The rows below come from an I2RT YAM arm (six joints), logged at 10 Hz.
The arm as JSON. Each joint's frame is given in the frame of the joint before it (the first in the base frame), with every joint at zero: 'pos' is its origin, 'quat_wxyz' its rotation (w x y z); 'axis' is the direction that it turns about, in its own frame. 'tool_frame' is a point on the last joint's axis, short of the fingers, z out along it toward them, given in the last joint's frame.
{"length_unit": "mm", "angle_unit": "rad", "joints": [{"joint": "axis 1", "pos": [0.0, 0.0, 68.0], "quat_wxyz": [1.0, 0.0, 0.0, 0.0], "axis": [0.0, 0.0, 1.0]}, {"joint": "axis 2", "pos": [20.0, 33.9, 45.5], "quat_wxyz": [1.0, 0.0, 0.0, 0.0], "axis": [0.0, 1.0, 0.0]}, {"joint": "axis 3", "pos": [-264.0, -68.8, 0.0], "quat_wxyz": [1.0, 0.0, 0.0, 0.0], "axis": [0.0, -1.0, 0.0]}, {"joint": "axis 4", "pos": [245.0, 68.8, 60.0], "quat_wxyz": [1.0, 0.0, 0.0, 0.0], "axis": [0.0, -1.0, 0.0]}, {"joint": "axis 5", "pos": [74.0, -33.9, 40.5], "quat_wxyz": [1.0, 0.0, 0.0, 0.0], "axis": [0.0, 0.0, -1.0]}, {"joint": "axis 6", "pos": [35.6, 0.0, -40.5], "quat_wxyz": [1.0, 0.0, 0.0, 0.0], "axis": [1.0, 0.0, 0.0]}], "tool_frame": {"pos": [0.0, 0.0, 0.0], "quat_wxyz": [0.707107, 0.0, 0.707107, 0.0]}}
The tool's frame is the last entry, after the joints.
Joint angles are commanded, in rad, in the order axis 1, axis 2, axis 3, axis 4, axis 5, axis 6. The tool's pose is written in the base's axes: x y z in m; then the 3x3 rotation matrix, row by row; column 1 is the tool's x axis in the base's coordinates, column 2 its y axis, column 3 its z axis. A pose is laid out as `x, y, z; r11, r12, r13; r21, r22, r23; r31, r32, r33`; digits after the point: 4 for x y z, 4 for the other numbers.
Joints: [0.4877 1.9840 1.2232 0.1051 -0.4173 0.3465]
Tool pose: 0.3725, 0.2139, 0.1648; -0.7485, -0.4869, 0.4502; -0.0456, 0.7150, 0.6976; -0.6616, 0.5016, -0.5574
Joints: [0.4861 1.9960 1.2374 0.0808 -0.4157 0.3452]
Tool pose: 0.3744, 0.2141, 0.1622; -0.7605, -0.4763, 0.4414; -0.0517, 0.7220, 0.6900; -0.6473, 0.5019, -0.5737
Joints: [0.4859 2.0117 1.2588 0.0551 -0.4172 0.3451]
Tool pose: 0.3771, 0.2155, 0.1601; -0.7720, -0.4679, 0.4302; -0.0579, 0.7258, 0.6855; -0.6330, 0.5042, -0.5874
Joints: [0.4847 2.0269 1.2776 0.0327 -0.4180 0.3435]
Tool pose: 0.3798, 0.2163, 0.1576; -0.7818, -0.4602, 0.4206; -0.0639, 0.7302, 0.6803; -0.6202, 0.5050, -0.6003
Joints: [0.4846 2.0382 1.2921 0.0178 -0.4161 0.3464]
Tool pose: 0.3819, 0.2173, 0.1560; -0.7893, -0.4519, 0.4157; -0.0646, 0.7344, 0.6757; -0.6106, 0.5064, -0.6088
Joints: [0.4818 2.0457 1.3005 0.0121 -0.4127 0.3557]
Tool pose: 0.3839, 0.2169, 0.1549; -0.7957, -0.4390, 0.4174; -0.0561, 0.7395, 0.6709; -0.6031, 0.5104, -0.6130
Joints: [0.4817 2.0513 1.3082 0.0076 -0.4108 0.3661]
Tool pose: 0.3852, 0.2174, 0.1545; -0.8012, -0.4288, 0.4174; -0.0485, 0.7418, 0.6688; -0.5964, 0.5156, -0.6151
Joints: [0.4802 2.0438 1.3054 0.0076 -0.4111 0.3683]
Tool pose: 0.3848, 0.2165, 0.1568; -0.7998, -0.4282, 0.4208; -0.0444, 0.7413, 0.6698; -0.5987, 0.5169, -0.6119
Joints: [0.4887 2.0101 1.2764 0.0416 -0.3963 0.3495]
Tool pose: 0.3791, 0.2171, 0.1648; -0.7675, -0.4605, 0.4459; -0.0504, 0.7368, 0.6743; -0.6390, 0.4951, -0.5887
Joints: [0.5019 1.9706 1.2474 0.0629 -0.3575 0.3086]
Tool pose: 0.3718, 0.2182, 0.1737; -0.7228, -0.4969, 0.4803; -0.0721, 0.7454, 0.6627; -0.6873, 0.4444, -0.5746
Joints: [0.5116 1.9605 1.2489 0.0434 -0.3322 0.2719]
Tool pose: 0.3688, 0.2204, 0.1764; -0.7046, -0.5157, 0.4874; -0.1045, 0.7547, 0.6476; -0.7018, 0.4054, -0.5857
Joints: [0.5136 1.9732 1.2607 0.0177 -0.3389 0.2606]
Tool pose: 0.3693, 0.2219, 0.1728; -0.7155, -0.5190, 0.4677; -0.1246, 0.7535, 0.6455; -0.6874, 0.4036, -0.6038
